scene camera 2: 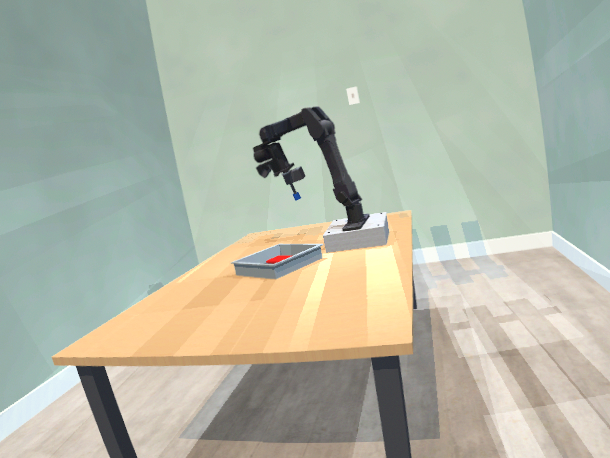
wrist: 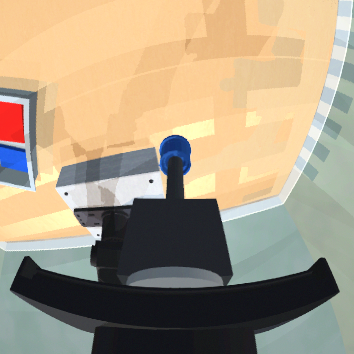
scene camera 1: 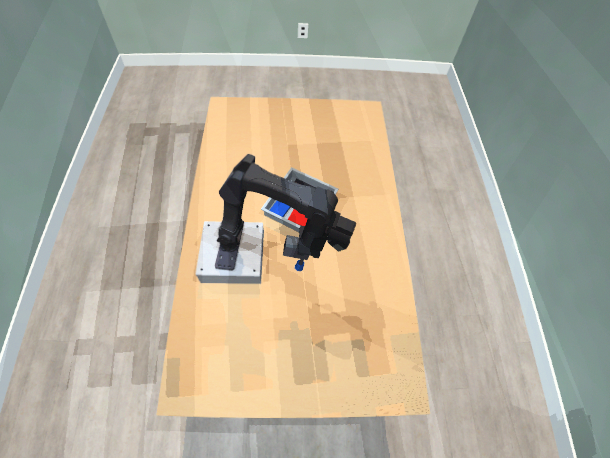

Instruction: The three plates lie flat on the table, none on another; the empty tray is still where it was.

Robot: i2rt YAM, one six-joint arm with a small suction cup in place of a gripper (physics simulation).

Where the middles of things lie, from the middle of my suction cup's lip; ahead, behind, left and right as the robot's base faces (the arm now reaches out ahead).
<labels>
My suction cup is now 3 cm past the grey tray (scene camera 2: pixel 302 255), 36 cm to the right of it and 17 cm above it.
</labels>
